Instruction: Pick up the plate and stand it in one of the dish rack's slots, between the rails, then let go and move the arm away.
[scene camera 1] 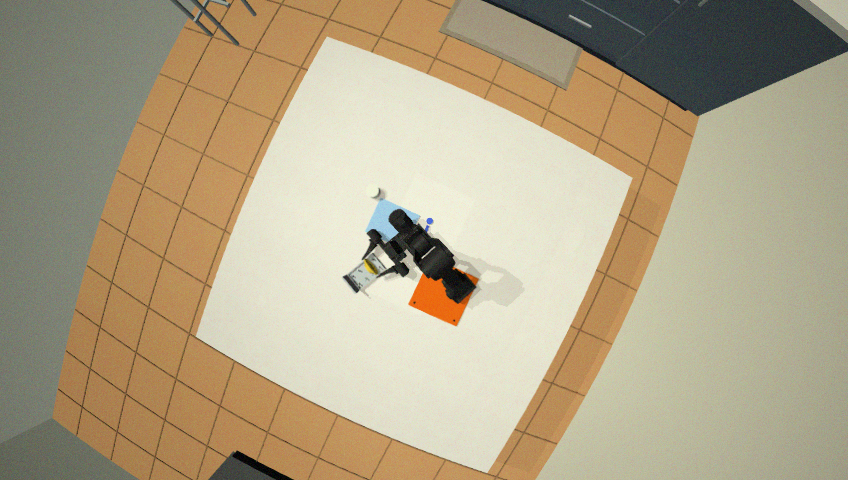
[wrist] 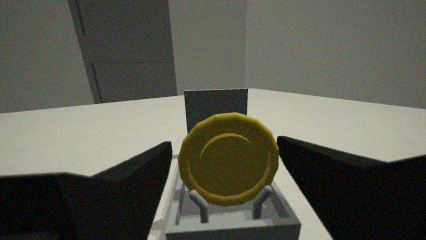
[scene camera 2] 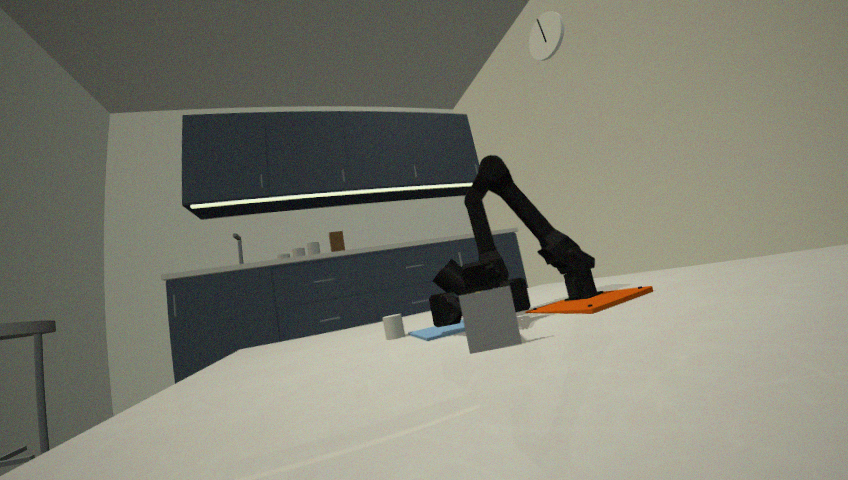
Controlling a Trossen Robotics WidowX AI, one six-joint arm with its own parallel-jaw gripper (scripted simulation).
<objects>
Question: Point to a grey dish rack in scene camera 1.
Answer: At 356, 279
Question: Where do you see a yellow plate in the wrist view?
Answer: At 228, 158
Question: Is my gripper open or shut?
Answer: Open.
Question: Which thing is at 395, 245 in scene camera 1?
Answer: My gripper.
</objects>
